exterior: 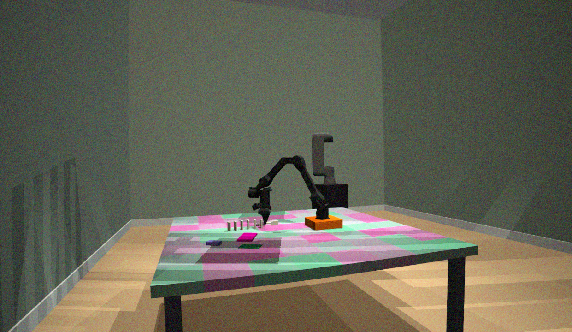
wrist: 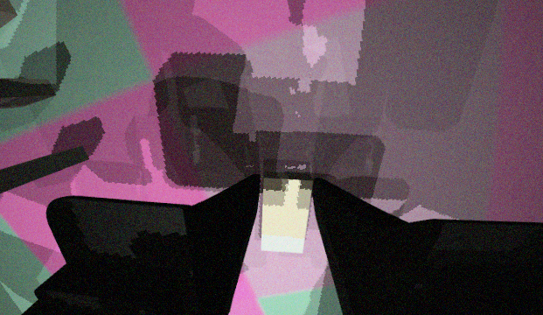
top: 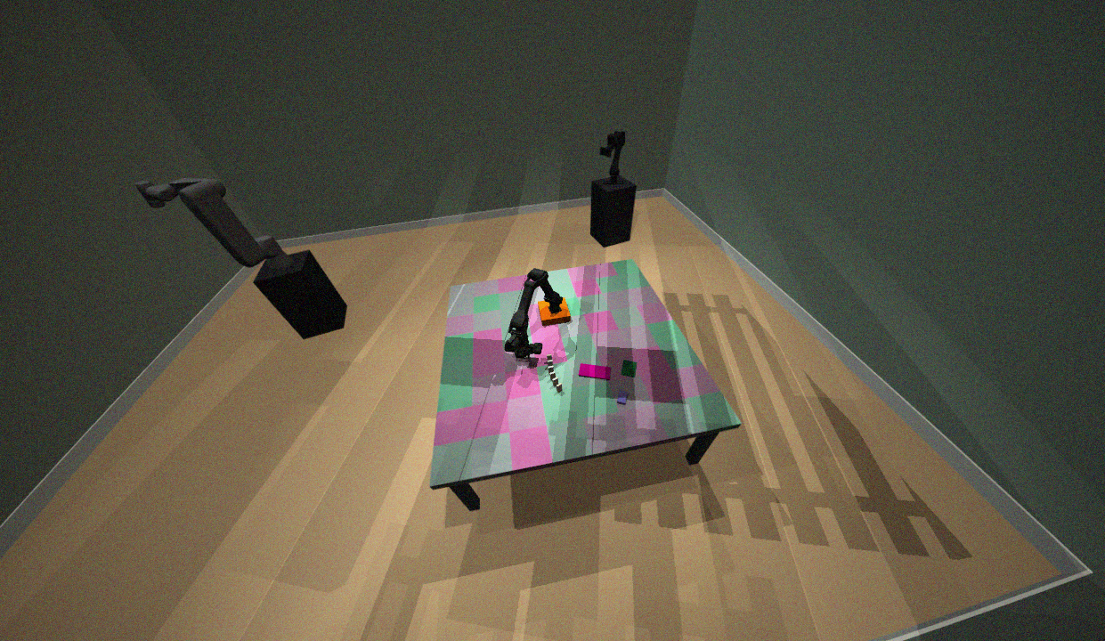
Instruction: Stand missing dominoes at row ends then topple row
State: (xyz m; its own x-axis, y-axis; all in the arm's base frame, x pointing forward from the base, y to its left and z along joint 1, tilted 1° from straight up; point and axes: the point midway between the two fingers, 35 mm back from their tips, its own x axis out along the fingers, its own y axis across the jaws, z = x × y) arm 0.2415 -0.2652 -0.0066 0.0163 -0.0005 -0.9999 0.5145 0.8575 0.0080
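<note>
Now: gripper tip 29 cm to the right of the magenta slab and 23 cm short of it. The rest, counted from my gripper tip: purple block: 41 cm ahead, 33 cm to the left, 1 cm above; then green flat piece: 45 cm to the left, 28 cm ahead.
</note>
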